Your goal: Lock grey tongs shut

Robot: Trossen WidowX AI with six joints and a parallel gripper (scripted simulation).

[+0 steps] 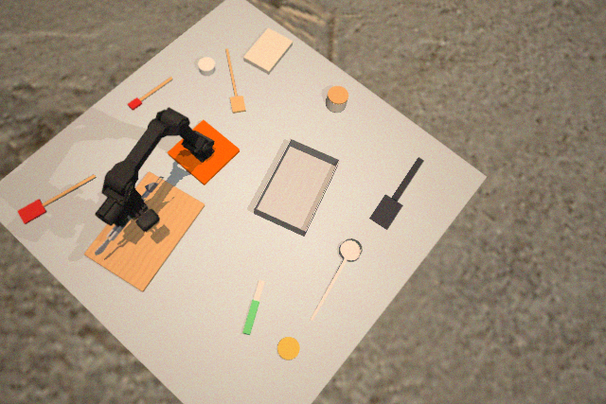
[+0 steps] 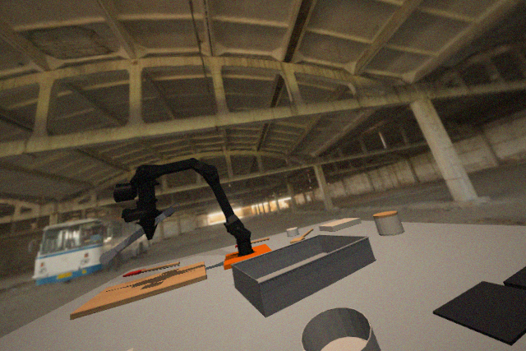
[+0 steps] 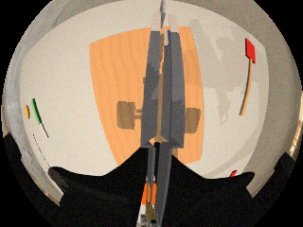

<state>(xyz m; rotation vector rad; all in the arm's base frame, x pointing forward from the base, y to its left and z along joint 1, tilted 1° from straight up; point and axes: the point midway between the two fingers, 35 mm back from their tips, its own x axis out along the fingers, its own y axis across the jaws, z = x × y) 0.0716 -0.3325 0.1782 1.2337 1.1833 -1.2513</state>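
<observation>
The wooden board lies 15 cm below my gripper tip. The rest, counted from my gripper tip: green-handled tool: 45 cm ahead, 15 cm below, 7 cm to the left; roasting tin: 47 cm to the left, 27 cm ahead, 13 cm below; red spatula: 32 cm behind, 16 cm to the right, 15 cm below.
</observation>
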